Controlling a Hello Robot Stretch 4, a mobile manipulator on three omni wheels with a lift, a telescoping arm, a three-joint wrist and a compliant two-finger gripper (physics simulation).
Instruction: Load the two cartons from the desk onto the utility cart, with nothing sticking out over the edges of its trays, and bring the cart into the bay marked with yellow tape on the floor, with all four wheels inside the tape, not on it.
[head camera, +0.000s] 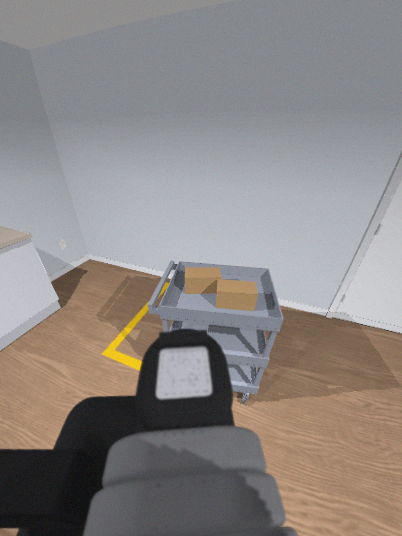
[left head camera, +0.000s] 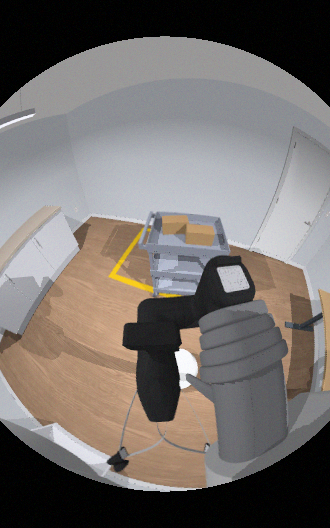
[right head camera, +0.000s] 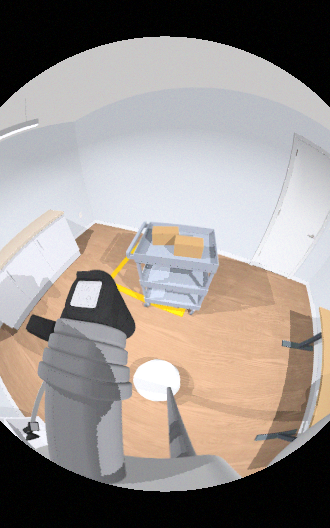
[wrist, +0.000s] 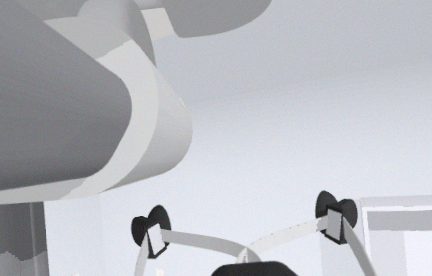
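Seen in the pictures: gripper, between the fingertips: (wrist: 241, 215); robot's base, origin of its link: (right head camera: 157, 379).
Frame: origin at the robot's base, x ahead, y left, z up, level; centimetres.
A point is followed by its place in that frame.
Two brown cartons lie in the top tray of the grey utility cart (head camera: 215, 316) {x 78.2, y -14.3, z 80.8 cm} (left head camera: 185, 249) {x 78.3, y -14.0, z 80.7 cm} (right head camera: 170, 261) {x 78.5, y -13.3, z 80.3 cm}, inside its rim: the left carton (head camera: 202, 281) {x 101.2, y -9.8, z 85.8 cm} (left head camera: 174, 225) {x 101.2, y -9.4, z 85.4 cm} (right head camera: 164, 235) {x 101.2, y -9.7, z 86.3 cm} farther back, the right carton (head camera: 236, 295) {x 86.6, y -26.3, z 86.6 cm} (left head camera: 200, 235) {x 86.5, y -26.7, z 86.1 cm} (right head camera: 188, 247) {x 86.6, y -26.6, z 86.0 cm} nearer. The yellow tape (head camera: 125, 331) {x 143.4, y 60.5, z -2.6 cm} (left head camera: 127, 254) {x 157.1, y 49.7, z -3.0 cm} (right head camera: 131, 294) {x 101.0, y 32.7, z -2.6 cm} shows left of and in front of the cart. In the right head view the near left wheel is at the front strip and the near right wheel beside its right end; the far wheels are hidden. My gripper (wrist: 241, 215) {x -13.0, y 9.6, z 130.1 cm} (left head camera: 163, 452) is open and empty, away from the cart.
A white cabinet (head camera: 25, 290) {x 157.9, y 147.0, z 40.6 cm} (left head camera: 40, 255) {x 122.2, y 164.6, z 50.7 cm} (right head camera: 35, 270) {x 104.5, y 173.5, z 41.6 cm} stands at the left. A white door (left head camera: 295, 200) {x 133.8, y -184.5, z 111.3 cm} (right head camera: 295, 215) {x 134.7, y -182.5, z 104.8 cm} is at the right. A tan desk edge (right head camera: 321, 370) {x -31.0, y -130.6, z 67.9 cm} with dark feet is at the near right. The wall (head camera: 200, 175) {x 214.8, y -17.1, z 128.9 cm} rises behind the cart.
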